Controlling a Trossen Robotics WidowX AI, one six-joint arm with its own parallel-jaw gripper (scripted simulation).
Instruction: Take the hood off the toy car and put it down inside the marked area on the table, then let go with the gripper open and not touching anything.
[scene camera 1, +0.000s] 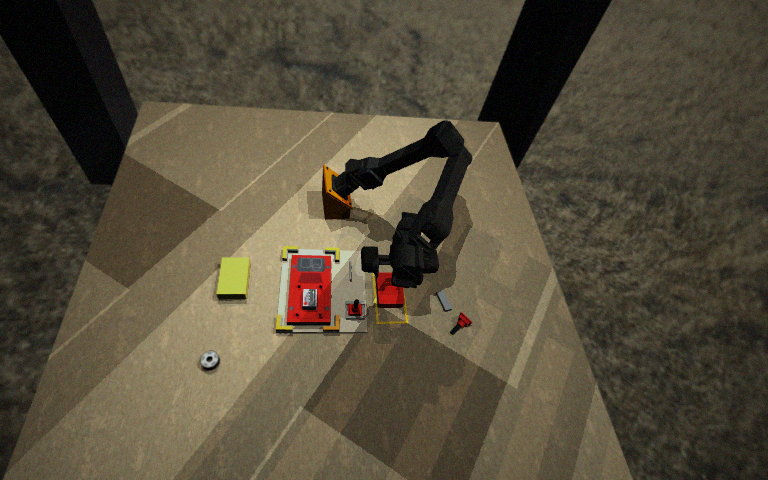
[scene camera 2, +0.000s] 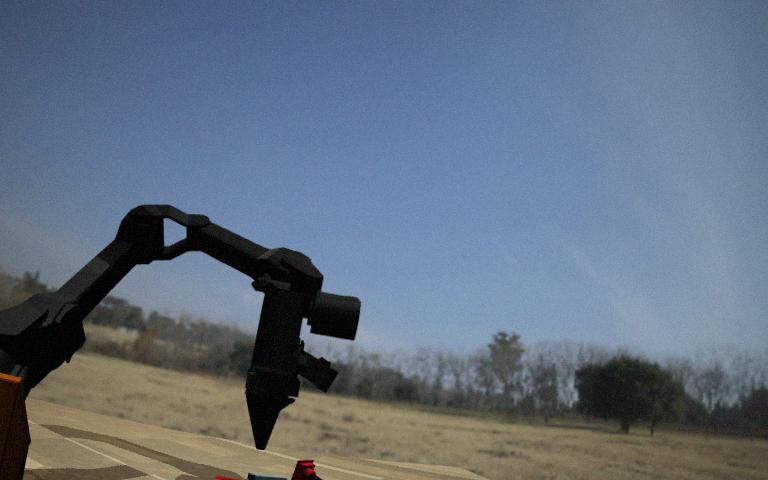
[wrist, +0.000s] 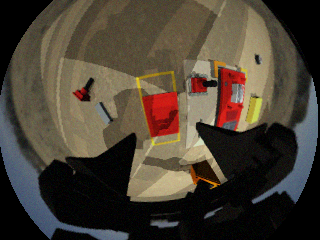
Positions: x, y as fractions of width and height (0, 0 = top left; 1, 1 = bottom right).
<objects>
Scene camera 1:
my gripper: 0.51, 0.58
red toy car: 0.40, 0.57
red hood: 0.51, 0.62
yellow block: 0.30, 0.59
</objects>
